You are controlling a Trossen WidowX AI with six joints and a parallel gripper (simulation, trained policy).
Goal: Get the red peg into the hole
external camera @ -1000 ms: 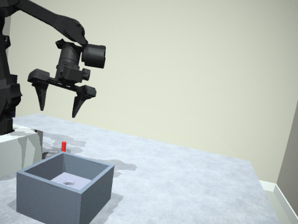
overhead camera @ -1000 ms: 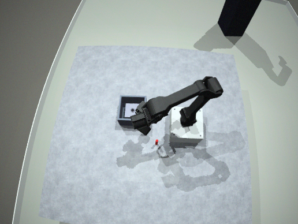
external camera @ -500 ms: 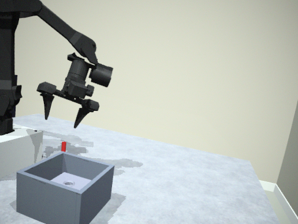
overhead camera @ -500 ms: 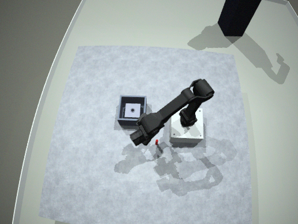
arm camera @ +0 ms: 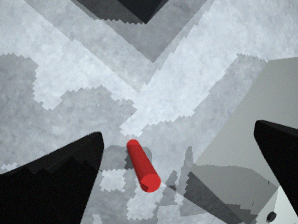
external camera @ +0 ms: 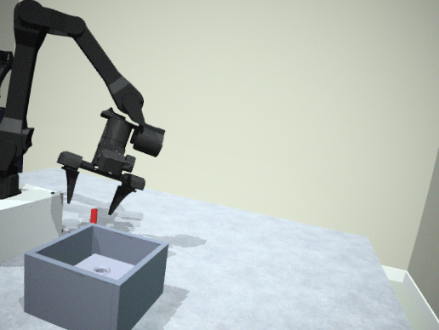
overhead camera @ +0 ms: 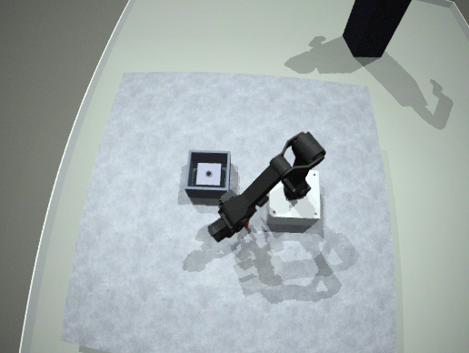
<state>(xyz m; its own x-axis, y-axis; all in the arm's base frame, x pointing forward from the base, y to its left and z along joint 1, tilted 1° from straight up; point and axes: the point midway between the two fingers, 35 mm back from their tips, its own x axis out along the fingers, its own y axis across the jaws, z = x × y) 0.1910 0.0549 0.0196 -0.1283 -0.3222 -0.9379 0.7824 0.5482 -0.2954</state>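
Now: the red peg 5 cm below my gripper tip, 4 cm to the left of it and 1 cm behind it. Also, from my gripper tip: grey-blue box: 17 cm to the right, 11 cm ahead, 7 cm below.
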